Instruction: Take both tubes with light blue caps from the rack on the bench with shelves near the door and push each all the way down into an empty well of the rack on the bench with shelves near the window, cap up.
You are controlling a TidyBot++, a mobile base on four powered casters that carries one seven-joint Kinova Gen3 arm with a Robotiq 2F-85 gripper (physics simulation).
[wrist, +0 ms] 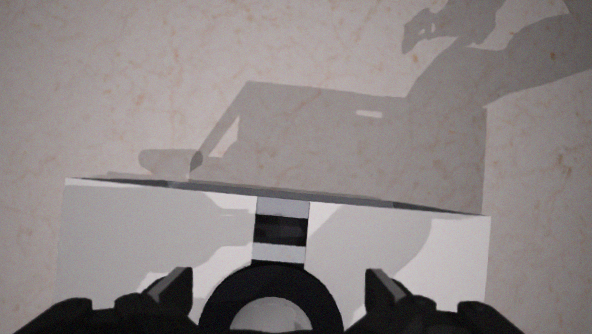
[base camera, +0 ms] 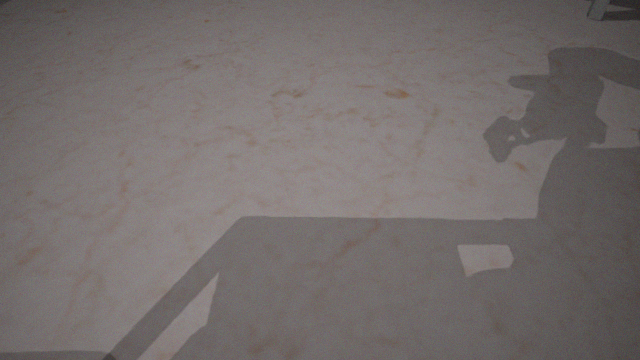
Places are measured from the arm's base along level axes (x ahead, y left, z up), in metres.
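Where they show: gripper, fingertip midpoint: (wrist: 279,287).
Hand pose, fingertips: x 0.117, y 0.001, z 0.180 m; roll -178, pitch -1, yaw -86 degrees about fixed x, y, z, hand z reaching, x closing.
Note:
After its pixels a point has its place.
My gripper (wrist: 279,287) {y 0.001, x 0.117, z 0.180 m} is open, with its two dark fingers wide apart at the bottom of the wrist view. No tube shows between the fingers. Below it are the white top of my base (wrist: 460,260) {y -0.215, x 0.096, z -0.014 m} and the black round arm mount (wrist: 220,300) {y 0.058, x 0.037, z 0.000 m}. The tubes with light blue caps, both racks and both benches with shelves do not show clearly in either view.
The pale, orange-flecked floor (base camera: 300,165) {y 0.036, x 0.509, z -0.397 m} (wrist: 125,65) {y 0.409, x 0.416, z -0.397 m} fills most of the base camera view and surrounds the base in the wrist view. Shadows of my base and arm fall on it. A small part of a grey leg or foot (base camera: 598,9) {y -0.873, x 1.259, z -0.365 m} shows at the top right of the base camera view.

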